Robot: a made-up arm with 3 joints. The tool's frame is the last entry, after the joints.
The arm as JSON. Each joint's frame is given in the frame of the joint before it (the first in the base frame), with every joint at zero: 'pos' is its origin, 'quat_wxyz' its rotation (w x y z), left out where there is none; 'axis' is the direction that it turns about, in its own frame. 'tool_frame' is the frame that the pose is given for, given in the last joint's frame.
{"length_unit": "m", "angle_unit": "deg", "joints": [
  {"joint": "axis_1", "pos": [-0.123, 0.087, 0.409], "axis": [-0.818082, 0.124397, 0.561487]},
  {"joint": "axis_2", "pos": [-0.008, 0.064, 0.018], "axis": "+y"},
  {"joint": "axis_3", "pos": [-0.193, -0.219, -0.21], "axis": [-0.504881, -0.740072, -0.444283]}
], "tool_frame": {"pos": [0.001, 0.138, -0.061], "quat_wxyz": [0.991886, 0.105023, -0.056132, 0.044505]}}
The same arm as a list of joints. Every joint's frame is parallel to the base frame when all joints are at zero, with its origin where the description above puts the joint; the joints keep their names.
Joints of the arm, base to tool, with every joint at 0 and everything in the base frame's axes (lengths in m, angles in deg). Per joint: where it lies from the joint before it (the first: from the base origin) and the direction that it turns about. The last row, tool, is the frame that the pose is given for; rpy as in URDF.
axis_1: offset -0.1230 0.0870 0.4090 axis -0.818082 0.124397 0.561487
axis_2: offset -0.0080 0.0640 0.0180 axis +y
axis_3: offset -0.1930 -0.2190 -0.2100 axis -0.504881 -0.740072 -0.444283
tool: offset 0.0010 0.1380 -0.0610 rpy 11.82 -6.93 4.42

